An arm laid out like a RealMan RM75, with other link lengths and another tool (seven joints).
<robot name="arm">
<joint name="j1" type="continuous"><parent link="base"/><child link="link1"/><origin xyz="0 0 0.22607"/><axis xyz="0 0 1"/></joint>
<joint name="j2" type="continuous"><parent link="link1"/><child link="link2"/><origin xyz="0 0 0" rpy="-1.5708 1.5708 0"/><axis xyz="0 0 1"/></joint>
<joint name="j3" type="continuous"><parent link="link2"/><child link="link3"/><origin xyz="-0.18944 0 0" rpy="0 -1.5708 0"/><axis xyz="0 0 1"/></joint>
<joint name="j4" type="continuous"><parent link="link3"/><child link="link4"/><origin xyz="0 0 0" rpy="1.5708 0 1.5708"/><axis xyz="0 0 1"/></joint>
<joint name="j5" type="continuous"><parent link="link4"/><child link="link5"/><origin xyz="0 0.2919 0" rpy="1.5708 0 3.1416"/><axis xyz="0 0 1"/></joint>
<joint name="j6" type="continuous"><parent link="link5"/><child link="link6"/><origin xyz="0 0 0" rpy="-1.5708 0 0"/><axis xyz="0 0 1"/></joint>
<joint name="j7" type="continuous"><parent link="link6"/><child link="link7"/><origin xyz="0 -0.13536 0" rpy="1.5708 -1.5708 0"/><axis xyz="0 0 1"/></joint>
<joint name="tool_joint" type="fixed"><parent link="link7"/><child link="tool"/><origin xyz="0.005 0.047 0.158" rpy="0 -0.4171 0.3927"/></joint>
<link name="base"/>
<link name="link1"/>
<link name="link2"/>
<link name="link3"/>
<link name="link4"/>
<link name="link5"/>
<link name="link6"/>
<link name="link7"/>
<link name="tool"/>
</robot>
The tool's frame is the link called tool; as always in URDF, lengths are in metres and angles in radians. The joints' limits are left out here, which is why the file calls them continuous.
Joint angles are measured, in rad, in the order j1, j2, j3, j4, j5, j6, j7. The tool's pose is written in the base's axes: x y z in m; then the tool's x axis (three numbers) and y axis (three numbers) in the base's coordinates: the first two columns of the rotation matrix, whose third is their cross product. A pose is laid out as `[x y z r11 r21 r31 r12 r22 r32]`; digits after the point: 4 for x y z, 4 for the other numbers.
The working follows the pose.
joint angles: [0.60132 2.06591 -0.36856 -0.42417 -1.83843 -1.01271 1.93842]
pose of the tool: [0.3091 0.5645 -0.0044 -0.8764 0.4512 0.1680 0.4124 0.5234 0.7457]
Where each joint sits with the arm in this pose, in the base's axes (m; each line is computed from the numbers above, not from the rounded line before):
j1: 0.0000 0.0000 0.2261
j2: 0.0000 0.0000 0.2261
j3: 0.1375 0.0943 0.1361
j4: 0.1375 0.0943 0.1361
j5: 0.3499 0.2925 0.1083
j6: 0.3499 0.2925 0.1083
j7: 0.3326 0.4067 0.0377
the tool: 0.3091 0.5645 -0.0044

